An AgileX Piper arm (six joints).
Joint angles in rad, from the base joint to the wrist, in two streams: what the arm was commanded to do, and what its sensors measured. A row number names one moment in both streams.
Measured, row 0:
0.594, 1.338, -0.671, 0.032, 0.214, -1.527
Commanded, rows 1 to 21:
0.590, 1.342, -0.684, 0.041, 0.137, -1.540
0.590, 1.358, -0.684, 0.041, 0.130, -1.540
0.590, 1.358, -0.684, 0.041, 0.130, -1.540
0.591, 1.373, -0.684, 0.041, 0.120, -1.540
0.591, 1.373, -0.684, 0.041, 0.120, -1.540
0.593, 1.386, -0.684, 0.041, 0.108, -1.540
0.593, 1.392, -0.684, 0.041, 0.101, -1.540
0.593, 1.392, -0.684, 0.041, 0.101, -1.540
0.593, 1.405, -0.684, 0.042, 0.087, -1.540
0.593, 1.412, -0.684, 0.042, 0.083, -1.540
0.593, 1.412, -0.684, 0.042, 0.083, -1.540
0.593, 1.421, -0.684, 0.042, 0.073, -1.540
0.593, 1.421, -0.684, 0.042, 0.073, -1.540
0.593, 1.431, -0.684, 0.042, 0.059, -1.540
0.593, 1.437, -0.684, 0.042, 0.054, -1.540
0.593, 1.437, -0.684, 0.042, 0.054, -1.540
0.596, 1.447, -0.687, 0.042, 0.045, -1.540
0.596, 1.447, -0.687, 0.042, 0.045, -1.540
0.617, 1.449, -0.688, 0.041, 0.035, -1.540
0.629, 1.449, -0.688, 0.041, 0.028, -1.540
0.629, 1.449, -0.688, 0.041, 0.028, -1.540
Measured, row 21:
0.607, 1.456, -0.671, 0.032, 0.125, -1.528
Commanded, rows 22 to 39:
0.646, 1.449, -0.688, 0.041, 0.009, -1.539
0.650, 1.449, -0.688, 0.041, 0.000, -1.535
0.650, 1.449, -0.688, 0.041, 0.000, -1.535
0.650, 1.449, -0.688, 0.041, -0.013, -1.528
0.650, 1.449, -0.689, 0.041, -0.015, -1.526
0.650, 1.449, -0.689, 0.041, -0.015, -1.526
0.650, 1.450, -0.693, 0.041, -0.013, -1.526
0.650, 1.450, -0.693, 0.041, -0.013, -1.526
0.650, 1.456, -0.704, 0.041, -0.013, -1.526
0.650, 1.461, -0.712, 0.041, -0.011, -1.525
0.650, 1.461, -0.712, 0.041, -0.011, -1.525
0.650, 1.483, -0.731, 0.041, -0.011, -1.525
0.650, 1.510, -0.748, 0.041, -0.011, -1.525
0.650, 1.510, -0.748, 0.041, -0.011, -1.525
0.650, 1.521, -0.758, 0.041, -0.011, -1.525
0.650, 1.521, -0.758, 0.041, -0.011, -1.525
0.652, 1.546, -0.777, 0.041, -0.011, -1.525
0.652, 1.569, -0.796, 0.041, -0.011, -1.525
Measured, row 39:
0.651, 1.555, -0.757, 0.039, 0.059, -1.526
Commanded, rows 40 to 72:
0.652, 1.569, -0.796, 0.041, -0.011, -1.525
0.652, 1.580, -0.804, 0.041, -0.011, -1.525
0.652, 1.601, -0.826, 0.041, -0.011, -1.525
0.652, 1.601, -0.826, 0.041, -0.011, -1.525
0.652, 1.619, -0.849, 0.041, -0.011, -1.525
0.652, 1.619, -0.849, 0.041, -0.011, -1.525
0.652, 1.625, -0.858, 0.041, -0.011, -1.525
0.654, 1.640, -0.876, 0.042, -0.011, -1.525
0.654, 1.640, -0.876, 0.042, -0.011, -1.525
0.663, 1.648, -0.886, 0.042, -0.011, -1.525
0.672, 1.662, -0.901, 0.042, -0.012, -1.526
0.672, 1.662, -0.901, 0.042, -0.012, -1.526
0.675, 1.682, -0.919, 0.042, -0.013, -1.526
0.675, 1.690, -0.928, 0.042, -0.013, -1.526
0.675, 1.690, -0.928, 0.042, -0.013, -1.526
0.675, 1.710, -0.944, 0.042, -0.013, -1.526
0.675, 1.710, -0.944, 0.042, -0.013, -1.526
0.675, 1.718, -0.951, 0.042, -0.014, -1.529
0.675, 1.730, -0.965, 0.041, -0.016, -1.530
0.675, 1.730, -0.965, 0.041, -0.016, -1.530
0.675, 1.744, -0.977, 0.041, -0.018, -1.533
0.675, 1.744, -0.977, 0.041, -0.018, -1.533
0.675, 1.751, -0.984, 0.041, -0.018, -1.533
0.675, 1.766, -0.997, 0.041, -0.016, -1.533
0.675, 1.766, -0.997, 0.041, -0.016, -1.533
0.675, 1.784, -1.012, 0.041, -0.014, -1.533
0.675, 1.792, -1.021, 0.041, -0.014, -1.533
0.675, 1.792, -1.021, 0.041, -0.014, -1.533
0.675, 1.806, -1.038, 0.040, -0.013, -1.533
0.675, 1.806, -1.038, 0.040, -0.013, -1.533
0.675, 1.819, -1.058, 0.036, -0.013, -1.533
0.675, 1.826, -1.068, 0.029, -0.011, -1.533
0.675, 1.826, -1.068, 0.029, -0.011, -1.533
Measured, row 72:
0.675, 1.826, -1.026, 0.039, 0.060, -1.526
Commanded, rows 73 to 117:
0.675, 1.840, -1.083, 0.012, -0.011, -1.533
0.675, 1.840, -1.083, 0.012, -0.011, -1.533
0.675, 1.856, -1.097, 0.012, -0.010, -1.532
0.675, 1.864, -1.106, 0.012, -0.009, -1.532
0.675, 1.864, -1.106, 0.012, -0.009, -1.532
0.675, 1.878, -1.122, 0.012, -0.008, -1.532
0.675, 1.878, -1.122, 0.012, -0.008, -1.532
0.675, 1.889, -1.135, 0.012, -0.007, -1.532
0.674, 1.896, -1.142, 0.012, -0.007, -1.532
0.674, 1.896, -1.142, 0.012, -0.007, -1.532
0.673, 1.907, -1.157, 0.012, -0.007, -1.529
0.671, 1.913, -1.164, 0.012, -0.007, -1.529
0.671, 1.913, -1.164, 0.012, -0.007, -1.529
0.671, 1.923, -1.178, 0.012, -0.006, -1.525
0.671, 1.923, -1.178, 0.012, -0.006, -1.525
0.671, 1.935, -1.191, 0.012, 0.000, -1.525
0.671, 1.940, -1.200, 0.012, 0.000, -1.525
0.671, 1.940, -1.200, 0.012, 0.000, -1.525
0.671, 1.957, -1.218, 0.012, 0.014, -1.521
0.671, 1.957, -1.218, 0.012, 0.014, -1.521
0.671, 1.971, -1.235, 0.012, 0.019, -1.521
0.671, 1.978, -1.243, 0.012, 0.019, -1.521
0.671, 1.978, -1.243, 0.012, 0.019, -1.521
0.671, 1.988, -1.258, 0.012, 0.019, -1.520
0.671, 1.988, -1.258, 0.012, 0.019, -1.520
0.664, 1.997, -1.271, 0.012, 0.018, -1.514
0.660, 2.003, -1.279, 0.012, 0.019, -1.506
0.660, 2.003, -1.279, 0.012, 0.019, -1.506
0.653, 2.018, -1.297, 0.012, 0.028, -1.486
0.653, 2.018, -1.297, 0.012, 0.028, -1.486
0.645, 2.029, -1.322, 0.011, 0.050, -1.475
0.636, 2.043, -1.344, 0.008, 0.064, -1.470
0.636, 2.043, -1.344, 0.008, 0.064, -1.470
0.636, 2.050, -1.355, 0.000, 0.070, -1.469
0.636, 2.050, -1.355, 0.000, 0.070, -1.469
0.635, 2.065, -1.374, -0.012, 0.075, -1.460
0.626, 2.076, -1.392, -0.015, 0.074, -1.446
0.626, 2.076, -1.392, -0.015, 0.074, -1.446
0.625, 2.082, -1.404, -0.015, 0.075, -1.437
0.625, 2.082, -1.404, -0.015, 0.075, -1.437
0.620, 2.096, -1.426, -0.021, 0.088, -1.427
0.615, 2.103, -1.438, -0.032, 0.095, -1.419
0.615, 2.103, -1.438, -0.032, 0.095, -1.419
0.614, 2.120, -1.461, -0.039, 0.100, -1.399
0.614, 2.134, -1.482, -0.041, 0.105, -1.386
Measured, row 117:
0.619, 2.133, -1.440, -0.032, 0.159, -1.417
